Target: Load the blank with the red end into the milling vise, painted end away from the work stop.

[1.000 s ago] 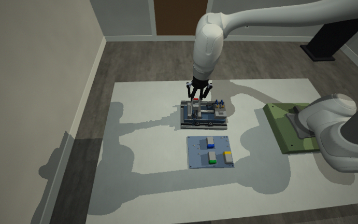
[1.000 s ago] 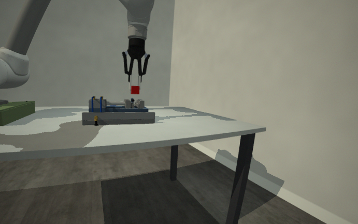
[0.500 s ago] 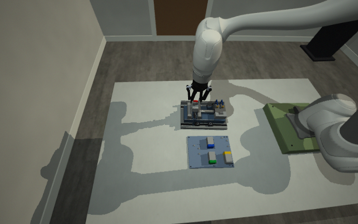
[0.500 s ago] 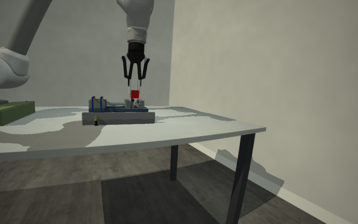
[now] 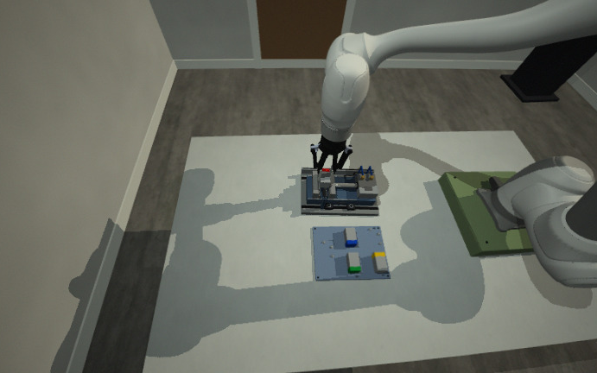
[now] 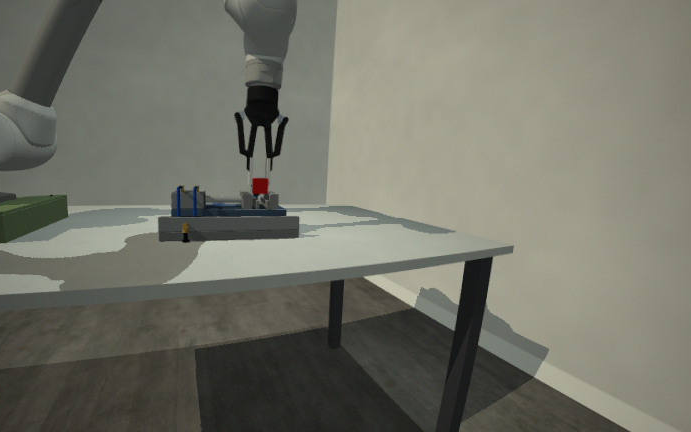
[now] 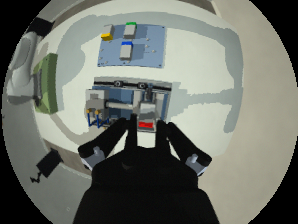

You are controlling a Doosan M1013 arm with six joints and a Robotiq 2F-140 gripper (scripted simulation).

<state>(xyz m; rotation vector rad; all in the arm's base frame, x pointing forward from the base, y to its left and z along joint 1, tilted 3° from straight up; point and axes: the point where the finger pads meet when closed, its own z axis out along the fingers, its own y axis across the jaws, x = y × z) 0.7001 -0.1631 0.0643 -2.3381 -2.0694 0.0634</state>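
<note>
My hand is 3 cm above the red-ended blank. The rest, counted from my hand: blue-ended blank 7 cm behind, 20 cm to the left, 12 cm below; then hose block 16 cm behind, 3 cm to the left, 7 cm below; then vise 7 cm behind, 1 cm to the left, 11 cm below.
</note>
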